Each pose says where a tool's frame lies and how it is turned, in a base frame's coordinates. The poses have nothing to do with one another.
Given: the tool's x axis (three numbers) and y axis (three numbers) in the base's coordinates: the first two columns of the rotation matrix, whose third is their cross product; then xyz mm.
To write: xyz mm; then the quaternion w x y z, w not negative. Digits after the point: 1 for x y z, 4 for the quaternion.
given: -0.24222 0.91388 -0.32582 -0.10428 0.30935 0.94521 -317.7 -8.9 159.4
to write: -317.7 -8.9 159.4 0.5214 0.3271 0.6187 0.4882
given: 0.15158 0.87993 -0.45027 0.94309 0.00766 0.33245 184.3 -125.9 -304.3
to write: 184.3 -125.9 -304.3 0.2875 0.7022 0.6490 -0.0549
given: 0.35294 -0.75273 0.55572 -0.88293 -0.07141 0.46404 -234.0 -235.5 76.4
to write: -234.0 -235.5 76.4 0.3846 0.7270 -0.5625 0.0846
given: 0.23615 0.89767 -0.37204 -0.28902 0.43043 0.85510 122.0 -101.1 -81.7
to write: 122.0 -101.1 -81.7 0.7120 0.3334 0.4564 0.4167
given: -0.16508 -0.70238 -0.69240 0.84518 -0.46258 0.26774 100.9 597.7 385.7
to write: 100.9 597.7 385.7 0.5105 0.3961 0.0901 -0.7579
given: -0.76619 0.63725 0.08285 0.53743 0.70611 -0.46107 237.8 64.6 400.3
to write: 237.8 64.6 400.3 0.1188 -0.3206 -0.9159 0.2101
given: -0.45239 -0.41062 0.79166 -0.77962 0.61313 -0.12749 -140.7 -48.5 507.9
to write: -140.7 -48.5 507.9 0.3752 0.3647 -0.8159 0.2458
